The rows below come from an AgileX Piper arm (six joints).
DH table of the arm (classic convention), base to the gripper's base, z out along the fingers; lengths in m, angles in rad. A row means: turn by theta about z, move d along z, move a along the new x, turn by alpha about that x. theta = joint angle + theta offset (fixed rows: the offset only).
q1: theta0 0; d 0.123; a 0; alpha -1.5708
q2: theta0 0.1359; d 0; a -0.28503; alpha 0
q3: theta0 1.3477; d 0; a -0.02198; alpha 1.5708
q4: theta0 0; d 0.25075; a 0; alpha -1.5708
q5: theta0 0; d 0; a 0; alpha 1.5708
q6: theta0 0; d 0.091; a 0; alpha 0
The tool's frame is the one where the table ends.
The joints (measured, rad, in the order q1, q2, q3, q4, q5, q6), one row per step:
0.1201 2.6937 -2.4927 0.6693 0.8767 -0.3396
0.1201 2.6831 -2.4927 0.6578 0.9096 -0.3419
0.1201 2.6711 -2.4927 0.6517 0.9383 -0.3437
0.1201 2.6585 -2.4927 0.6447 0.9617 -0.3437
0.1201 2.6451 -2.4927 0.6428 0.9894 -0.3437
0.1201 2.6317 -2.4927 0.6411 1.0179 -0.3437
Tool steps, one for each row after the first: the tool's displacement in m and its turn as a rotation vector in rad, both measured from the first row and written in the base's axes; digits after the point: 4 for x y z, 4 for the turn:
-0.0028 0.0002 0.0044 -0.0121 0.0129 0.0229
-0.0054 0.0005 0.0099 -0.0187 0.0220 0.0422
-0.0077 0.0005 0.0159 -0.0252 0.0273 0.0568
-0.0104 0.0009 0.0224 -0.0269 0.0358 0.0736
-0.0134 0.0013 0.0289 -0.0287 0.0449 0.0909

